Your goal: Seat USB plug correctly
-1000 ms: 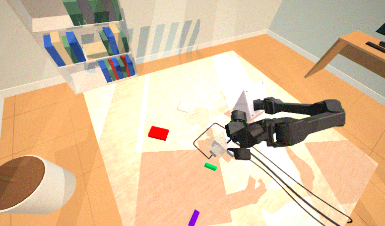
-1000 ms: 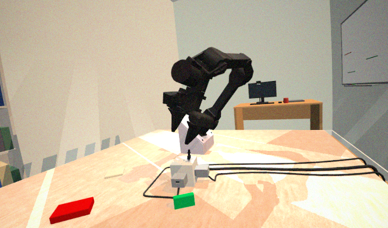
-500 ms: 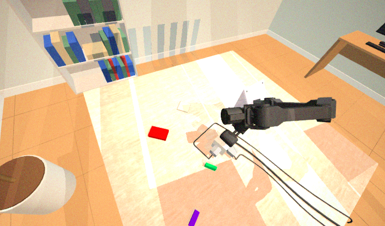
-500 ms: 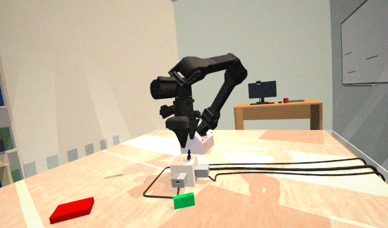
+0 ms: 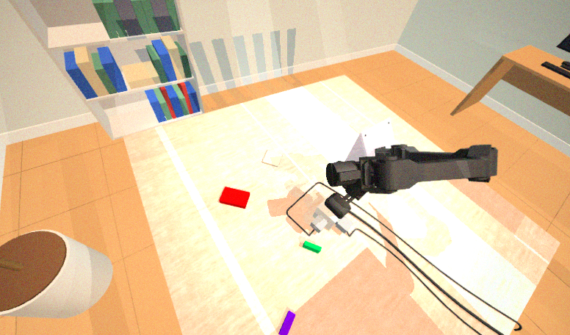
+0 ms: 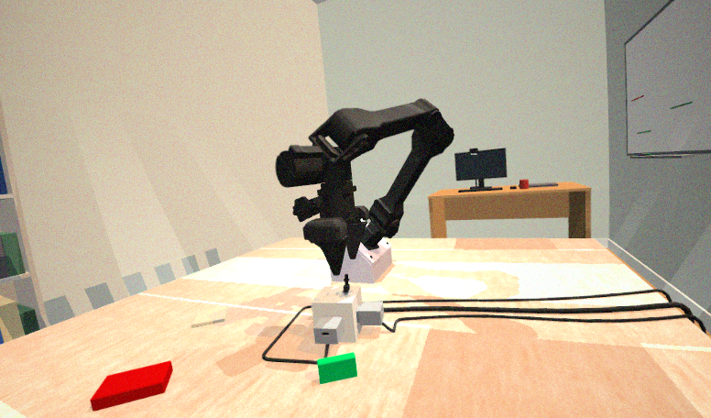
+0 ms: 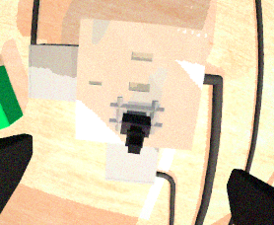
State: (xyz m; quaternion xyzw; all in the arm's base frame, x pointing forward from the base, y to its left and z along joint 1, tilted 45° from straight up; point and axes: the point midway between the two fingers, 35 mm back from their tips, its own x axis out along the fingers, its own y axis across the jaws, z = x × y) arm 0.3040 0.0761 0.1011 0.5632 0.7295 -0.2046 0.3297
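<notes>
My gripper tip is 40 mm above the dark USB plug. Also, from my gripper tip: purple block: 290 mm ahead, 200 mm to the left, 120 mm below; USB socket: 60 mm below; green block: 120 mm ahead, 50 mm to the left, 110 mm below.
</notes>
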